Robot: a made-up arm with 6 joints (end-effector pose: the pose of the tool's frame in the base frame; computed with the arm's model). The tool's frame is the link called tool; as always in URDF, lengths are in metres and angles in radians. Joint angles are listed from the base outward.
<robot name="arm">
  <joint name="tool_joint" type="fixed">
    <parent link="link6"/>
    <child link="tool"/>
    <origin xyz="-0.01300 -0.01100 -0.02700" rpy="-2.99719 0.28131 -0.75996"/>
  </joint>
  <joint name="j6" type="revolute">
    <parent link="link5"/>
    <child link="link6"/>
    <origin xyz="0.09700 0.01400 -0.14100" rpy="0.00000 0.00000 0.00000"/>
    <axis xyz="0 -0.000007 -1"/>
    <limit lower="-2.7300" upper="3.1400" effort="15" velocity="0.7"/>
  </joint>
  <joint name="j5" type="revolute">
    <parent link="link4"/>
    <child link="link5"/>
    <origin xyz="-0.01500 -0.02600 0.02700" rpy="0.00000 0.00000 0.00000"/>
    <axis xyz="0 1 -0.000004"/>
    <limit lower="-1.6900" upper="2.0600" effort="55" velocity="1.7"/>
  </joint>
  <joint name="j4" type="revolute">
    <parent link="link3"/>
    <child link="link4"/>
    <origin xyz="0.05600 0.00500 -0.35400" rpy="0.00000 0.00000 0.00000"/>
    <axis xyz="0 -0.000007 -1"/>
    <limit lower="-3.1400" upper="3.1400" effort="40" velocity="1.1"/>
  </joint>
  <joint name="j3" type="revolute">
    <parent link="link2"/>
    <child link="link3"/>
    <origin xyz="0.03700 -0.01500 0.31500" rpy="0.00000 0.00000 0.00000"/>
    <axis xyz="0 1 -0.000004"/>
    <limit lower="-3.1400" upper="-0.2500" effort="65" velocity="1.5"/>
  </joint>
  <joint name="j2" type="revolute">
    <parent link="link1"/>
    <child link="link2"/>
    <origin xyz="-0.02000 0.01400 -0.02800" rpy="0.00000 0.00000 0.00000"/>
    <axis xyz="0 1 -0.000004"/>
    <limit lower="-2.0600" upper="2.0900" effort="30" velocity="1.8"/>
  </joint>
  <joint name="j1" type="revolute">
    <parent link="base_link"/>
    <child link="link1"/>
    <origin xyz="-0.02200 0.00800 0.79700" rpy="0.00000 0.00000 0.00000"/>
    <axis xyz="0 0 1"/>
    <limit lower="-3.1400" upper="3.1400" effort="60" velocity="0.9"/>
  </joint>
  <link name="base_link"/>
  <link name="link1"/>
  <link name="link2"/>
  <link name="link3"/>
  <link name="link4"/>
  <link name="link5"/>
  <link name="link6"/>
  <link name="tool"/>
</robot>
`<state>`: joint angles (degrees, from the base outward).
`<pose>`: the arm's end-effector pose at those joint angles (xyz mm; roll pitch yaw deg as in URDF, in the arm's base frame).
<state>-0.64 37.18 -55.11 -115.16 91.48 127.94</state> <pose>428.9 -163.0 639.1 -123.87 -79.49 -113.12</pose>
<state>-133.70 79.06 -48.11 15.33 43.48 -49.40</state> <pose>-43.5 -2.9 355.3 103.85 87.79 130.31</pose>
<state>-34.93 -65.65 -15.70 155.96 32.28 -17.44</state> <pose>189.2 -90.1 927.2 9.18 53.08 -20.54</pose>
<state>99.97 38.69 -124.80 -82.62 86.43 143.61</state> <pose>34.1 672.7 990.8 -88.02 5.63 -61.38</pose>
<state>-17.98 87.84 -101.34 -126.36 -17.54 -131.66</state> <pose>383.4 11.7 299.4 177.52 26.38 -165.76</pose>
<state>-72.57 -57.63 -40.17 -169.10 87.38 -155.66</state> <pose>0.4 -138.1 1259.4 9.07 -4.12 176.17</pose>
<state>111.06 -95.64 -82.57 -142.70 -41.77 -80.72</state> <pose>-52.4 -279.6 1154.4 -16.72 19.42 110.83</pose>
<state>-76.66 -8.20 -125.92 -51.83 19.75 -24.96</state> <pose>40.3 -267.3 1506.3 59.38 -65.16 25.36</pose>
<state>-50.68 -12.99 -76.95 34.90 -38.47 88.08</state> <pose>134.5 -317.2 1268.6 0.40 42.81 -83.91</pose>
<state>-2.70 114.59 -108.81 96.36 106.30 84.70</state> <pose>279.6 196.8 237.0 92.36 -46.04 162.06</pose>
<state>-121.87 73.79 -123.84 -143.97 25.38 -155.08</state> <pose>-390.0 -620.3 519.5 -97.75 11.28 146.15</pose>
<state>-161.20 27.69 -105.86 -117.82 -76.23 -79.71</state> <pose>-362.8 -287.3 975.3 123.32 33.87 9.29</pose>
